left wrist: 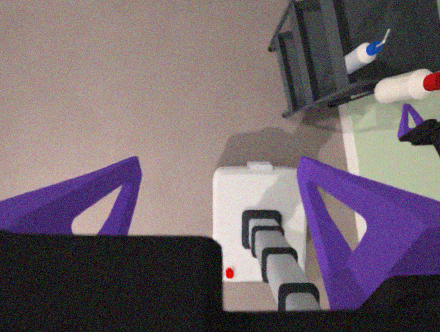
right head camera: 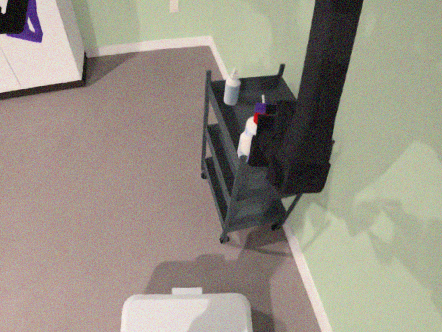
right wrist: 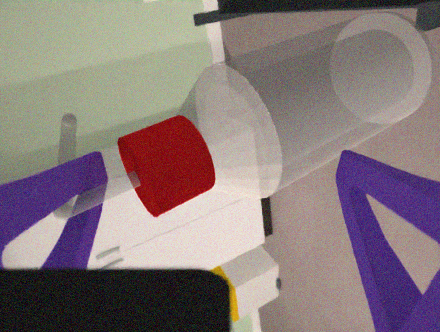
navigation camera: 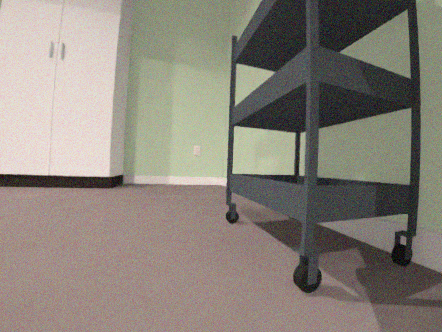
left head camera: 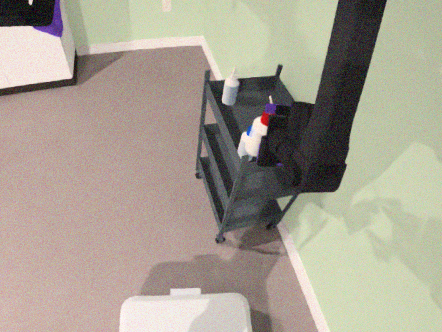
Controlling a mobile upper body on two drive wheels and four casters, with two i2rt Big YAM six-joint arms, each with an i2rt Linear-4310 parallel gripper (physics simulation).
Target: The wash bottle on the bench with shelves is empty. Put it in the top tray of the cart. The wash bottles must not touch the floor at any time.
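Frame: origin at the left arm's base, x ahead, y left, z up, level; centimetres.
Seen in the pictures: left gripper, fingertip midpoint: (left wrist: 219,165) (right head camera: 7,39) (left head camera: 24,33); right gripper, fingertip midpoint: (left wrist: 424,87) (right head camera: 258,125) (right wrist: 221,164) (left head camera: 265,125).
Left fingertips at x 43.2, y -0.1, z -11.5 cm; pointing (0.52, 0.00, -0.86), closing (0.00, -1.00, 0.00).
A point is followed by its place in that frame.
A translucent wash bottle with a red cap (left head camera: 265,118) {x 55.5, y -39.6, z -38.3 cm} (right head camera: 255,118) {x 56.0, y -39.2, z -38.9 cm} (left wrist: 431,82) {x 56.3, y -39.1, z -38.6 cm} (right wrist: 167,165) {x 55.4, y -41.7, z -38.9 cm} hangs at my right gripper (right wrist: 221,164) {x 56.0, y -40.3, z -41.2 cm}, over the near end of the grey cart (left head camera: 204,110) {x 105.5, y -31.3, z -84.8 cm} (right head camera: 206,110) {x 105.4, y -30.9, z -84.6 cm} (navigation camera: 312,150) {x 62.5, y -40.5, z -114.7 cm}. That gripper is open, its fingers far apart; the cap is in the gap and the bent spout overlaps one finger in the right wrist view. A blue-capped bottle (left wrist: 361,56) {x 70.9, y -41.7, z -64.0 cm} (left head camera: 243,146) {x 70.2, y -41.6, z -66.8 cm} and a white-tipped bottle (left head camera: 230,92) {x 98.6, y -40.0, z -67.6 cm} (right head camera: 231,92) {x 98.6, y -40.0, z -67.7 cm} stand in the cart's top tray. My left gripper (left wrist: 219,165) {x 43.2, y -0.1, z -11.5 cm} is open and empty. Bench shelves do not show.
A white cabinet (left head camera: 30,60) {x 180.3, y 84.6, z -110.9 cm} (right head camera: 50,65) {x 181.5, y 78.5, z -114.1 cm} (navigation camera: 30,100) {x 172.7, y 121.6, z -71.9 cm} stands at the left. A green wall (left head camera: 395,210) {x 40.6, y -83.8, z -58.9 cm} (navigation camera: 175,85) {x 241.3, y 20.8, z -26.7 cm} runs close behind the cart. The white robot base (left head camera: 185,312) {x 24.9, y -22.2, z -115.0 cm} (left wrist: 230,190) {x 21.2, y -5.8, z -115.0 cm} is in front of the cart. A white box with a yellow side (right wrist: 257,275) {x 161.6, y 179.0, z -121.4 cm} shows low in the right wrist view.
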